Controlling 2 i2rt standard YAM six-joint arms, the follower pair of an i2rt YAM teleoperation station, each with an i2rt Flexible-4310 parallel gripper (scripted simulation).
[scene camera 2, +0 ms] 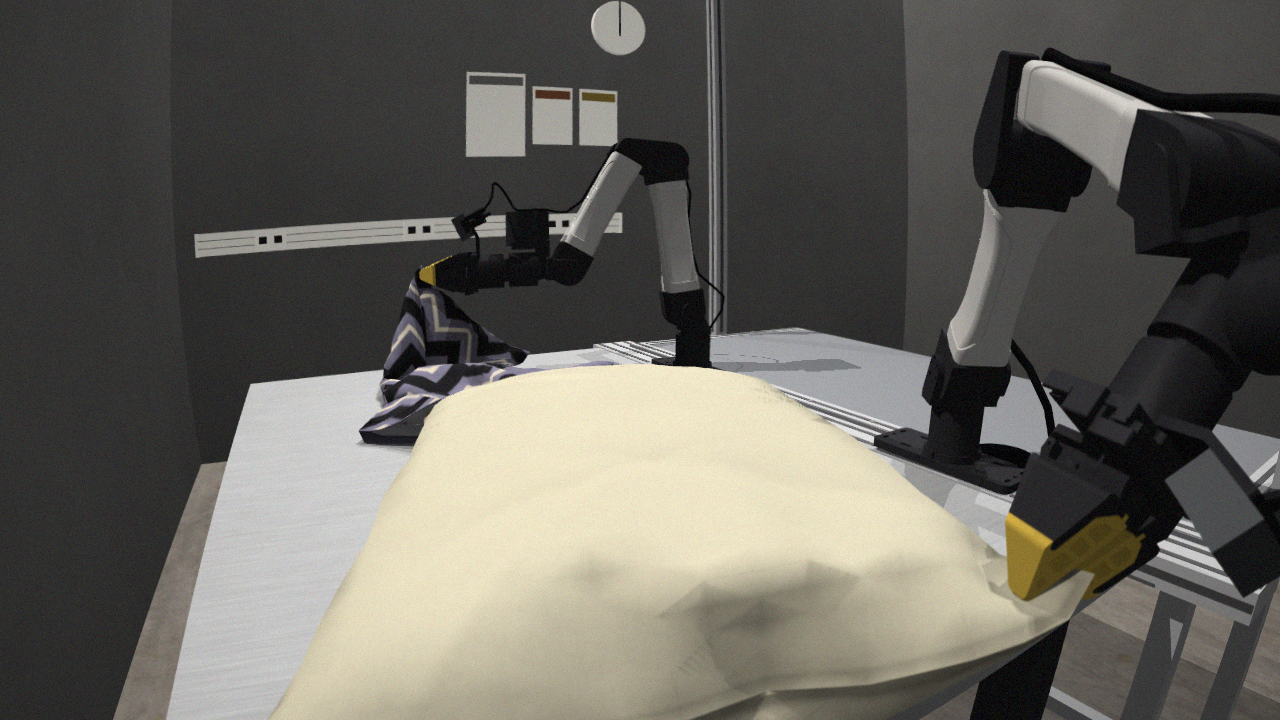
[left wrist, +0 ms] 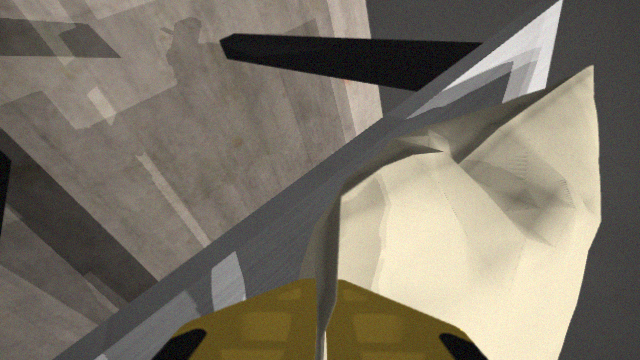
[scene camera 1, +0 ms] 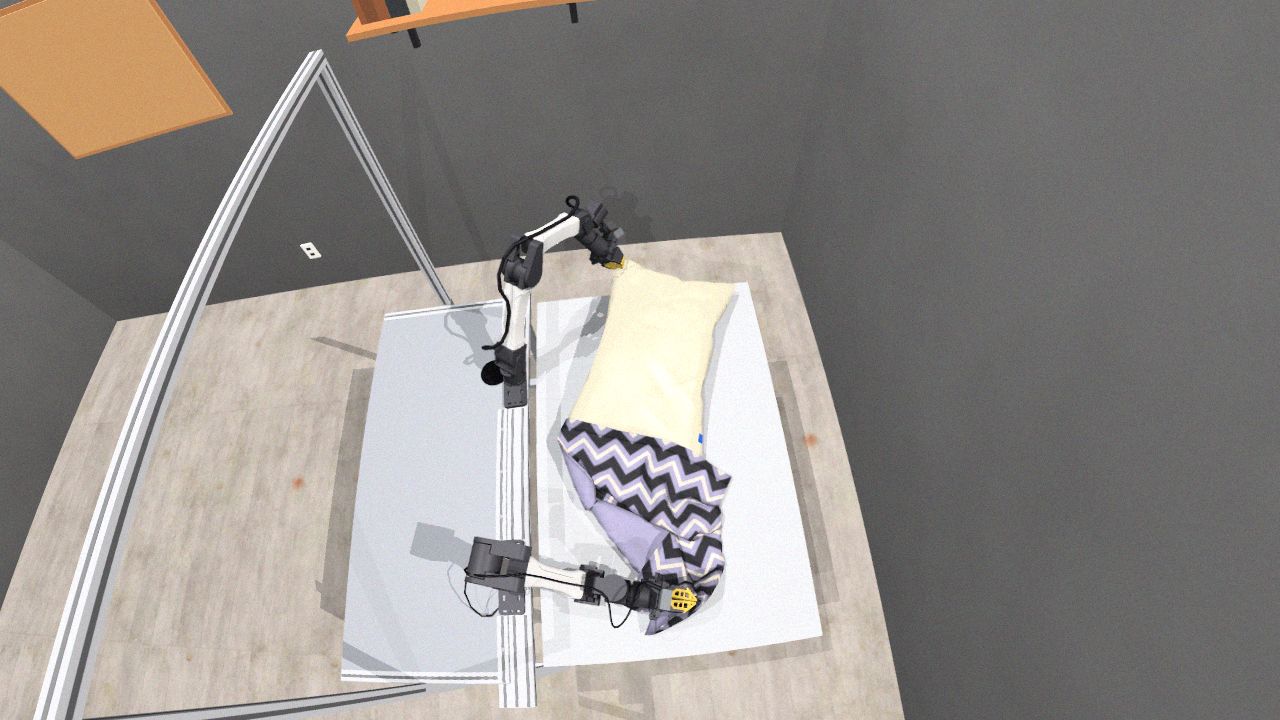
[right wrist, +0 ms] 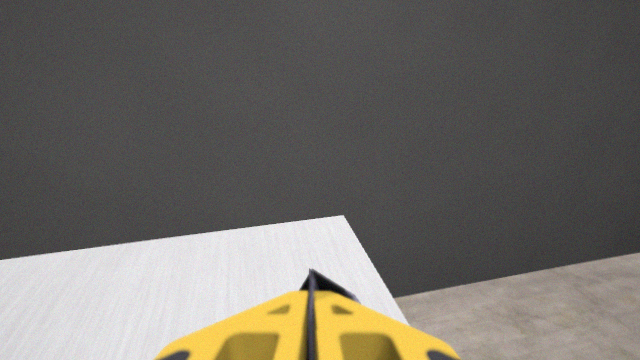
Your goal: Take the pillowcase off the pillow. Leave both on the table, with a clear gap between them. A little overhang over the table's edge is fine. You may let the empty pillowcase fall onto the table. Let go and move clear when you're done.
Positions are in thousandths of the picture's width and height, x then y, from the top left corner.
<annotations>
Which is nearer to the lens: the cream pillow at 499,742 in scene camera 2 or the zigzag pillowcase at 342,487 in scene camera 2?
The cream pillow.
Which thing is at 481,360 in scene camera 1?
My left gripper.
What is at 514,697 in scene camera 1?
A zigzag pillowcase.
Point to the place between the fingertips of my right gripper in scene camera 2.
328,383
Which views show my left gripper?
Scene camera 2, the left wrist view and scene camera 1 only.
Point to a cream pillow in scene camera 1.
At 506,524
</annotations>
